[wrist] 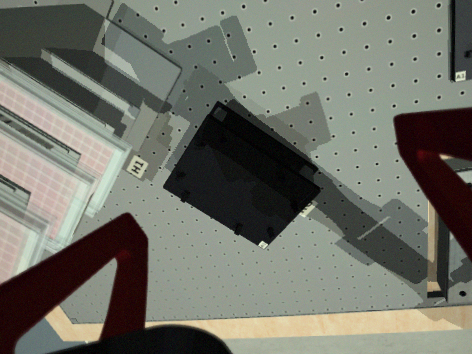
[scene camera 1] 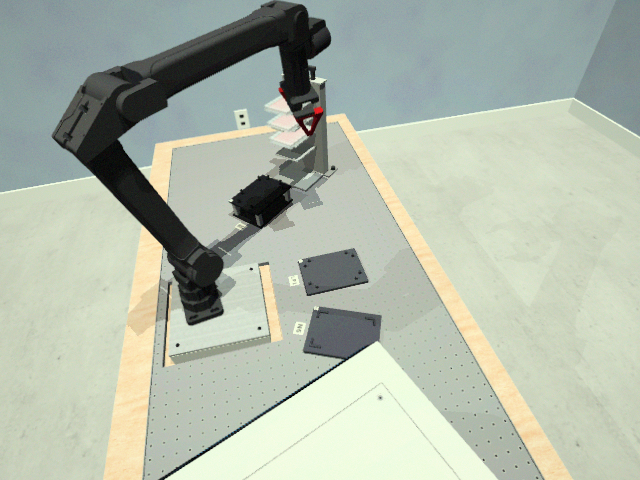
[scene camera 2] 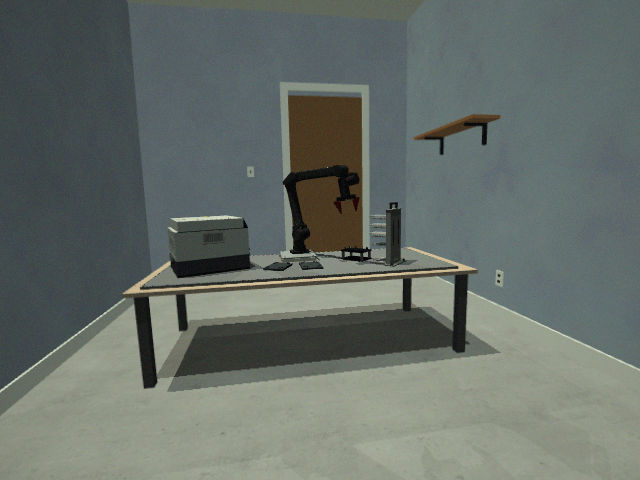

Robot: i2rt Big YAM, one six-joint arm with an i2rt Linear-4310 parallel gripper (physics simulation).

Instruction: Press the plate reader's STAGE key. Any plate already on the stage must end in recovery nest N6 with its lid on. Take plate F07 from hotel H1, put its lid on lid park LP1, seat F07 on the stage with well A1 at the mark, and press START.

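Places are measured from the arm's base along level axes (x left, y back, z up), in centimetres.
Pixels of known places: gripper, between the fingertips: [wrist: 257,183] [scene camera 1: 303,124] [scene camera 2: 348,212]; arm's base, origin of its link: [scene camera 1: 201,301] [scene camera 2: 299,252].
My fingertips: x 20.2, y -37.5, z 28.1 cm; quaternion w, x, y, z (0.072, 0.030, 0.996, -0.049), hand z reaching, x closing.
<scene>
Ahead of a thing's pixels: the offset from my fingertips to its middle.
My gripper [scene camera 1: 297,114] [scene camera 2: 347,211] [wrist: 257,183] is open and empty, high above the table near the black stand and hotel. Hotel H1 @[dx +22.6, dy -6.5, dz -12.8 cm] [scene camera 1: 321,134] [scene camera 2: 392,237] is a grey tower holding three lidded pink plates, stacked apart; a pink plate @[dx +20.5, dy -3.1, dz -13.4 cm] [scene camera 1: 285,138] [wrist: 102,152] shows at the left in the wrist view. I cannot tell which is F07. Lid park LP1 @[dx -23.5, dy +3.7, dz -30.0 cm] [scene camera 1: 333,272] [scene camera 2: 311,265] and nest N6 @[dx -41.8, dy +9.3, dz -30.1 cm] [scene camera 1: 342,331] [scene camera 2: 278,266] are dark flat pads with nothing on them. The plate reader @[dx -79.9, dy +28.4, dz -16.1 cm] [scene camera 1: 356,418] [scene camera 2: 209,245] is a pale box; its keys and any stage are not visible.
A black raised stand [scene camera 1: 261,193] [scene camera 2: 356,250] [wrist: 240,185] with pegs stands between the arm base and the hotel. The arm base sits on a pale plate [scene camera 1: 232,330]. The table's wooden edge [scene camera 1: 429,258] [wrist: 280,325] surrounds the perforated grey top.
</scene>
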